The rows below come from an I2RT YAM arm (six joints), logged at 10 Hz.
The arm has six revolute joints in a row. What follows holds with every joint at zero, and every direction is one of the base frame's.
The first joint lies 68 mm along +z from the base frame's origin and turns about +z.
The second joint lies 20 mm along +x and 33.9 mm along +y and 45.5 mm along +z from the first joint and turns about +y.
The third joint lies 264 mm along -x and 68.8 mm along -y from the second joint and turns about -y.
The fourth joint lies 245 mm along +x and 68.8 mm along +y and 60 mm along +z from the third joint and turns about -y.
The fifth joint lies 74 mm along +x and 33.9 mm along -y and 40.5 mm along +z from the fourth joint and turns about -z.
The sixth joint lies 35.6 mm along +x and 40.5 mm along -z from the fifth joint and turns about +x.
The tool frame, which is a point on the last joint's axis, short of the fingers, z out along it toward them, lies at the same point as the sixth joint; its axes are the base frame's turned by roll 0, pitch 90 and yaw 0 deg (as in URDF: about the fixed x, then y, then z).
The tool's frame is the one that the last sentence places.
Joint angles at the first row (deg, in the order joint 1, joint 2, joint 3, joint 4, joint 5, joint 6):
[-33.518 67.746 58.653 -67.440 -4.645 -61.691]
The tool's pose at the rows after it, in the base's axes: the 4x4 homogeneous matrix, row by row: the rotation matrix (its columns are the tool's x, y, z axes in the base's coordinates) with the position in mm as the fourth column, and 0 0 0 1 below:
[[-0.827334 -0.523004 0.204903 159.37], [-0.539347 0.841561 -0.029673 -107.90], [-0.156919 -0.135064 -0.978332 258.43], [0 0 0 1]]
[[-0.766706 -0.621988 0.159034 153.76], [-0.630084 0.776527 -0.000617 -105.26], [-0.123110 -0.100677 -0.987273 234.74], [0 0 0 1]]
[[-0.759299 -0.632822 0.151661 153.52], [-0.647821 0.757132 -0.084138 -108.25], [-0.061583 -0.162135 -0.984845 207.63], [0 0 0 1]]
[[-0.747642 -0.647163 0.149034 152.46], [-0.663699 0.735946 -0.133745 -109.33], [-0.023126 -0.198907 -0.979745 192.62], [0 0 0 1]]
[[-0.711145 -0.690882 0.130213 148.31], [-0.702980 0.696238 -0.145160 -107.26], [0.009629 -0.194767 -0.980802 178.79], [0 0 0 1]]
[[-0.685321 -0.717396 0.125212 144.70], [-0.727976 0.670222 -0.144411 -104.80], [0.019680 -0.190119 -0.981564 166.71], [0 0 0 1]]
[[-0.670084 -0.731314 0.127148 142.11], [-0.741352 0.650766 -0.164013 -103.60], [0.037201 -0.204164 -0.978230 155.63], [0 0 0 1]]
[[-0.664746 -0.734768 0.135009 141.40], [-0.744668 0.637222 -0.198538 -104.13], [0.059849 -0.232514 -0.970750 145.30], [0 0 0 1]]
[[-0.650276 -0.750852 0.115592 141.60], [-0.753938 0.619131 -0.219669 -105.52], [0.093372 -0.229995 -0.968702 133.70], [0 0 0 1]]
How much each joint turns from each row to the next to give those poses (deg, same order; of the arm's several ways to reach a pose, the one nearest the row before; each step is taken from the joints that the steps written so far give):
[-1.573 0.000 -2.819 0.044 -0.721 -5.376]
[-0.306 0.044 -5.136 1.989 0.109 -7.039]
[-0.001 0.021 -6.317 8.764 4.153 -1.377]
[0.000 0.001 -3.608 5.160 2.404 -1.509]
[0.001 -0.001 -3.212 2.710 1.159 -3.365]
[-0.001 0.001 -2.862 2.600 0.131 -2.121]
[0.002 0.021 -2.755 3.541 0.853 -1.375]
[-0.001 0.460 -2.470 4.503 1.355 -0.744]
[-0.001 2.075 -1.747 3.649 1.639 -1.378]

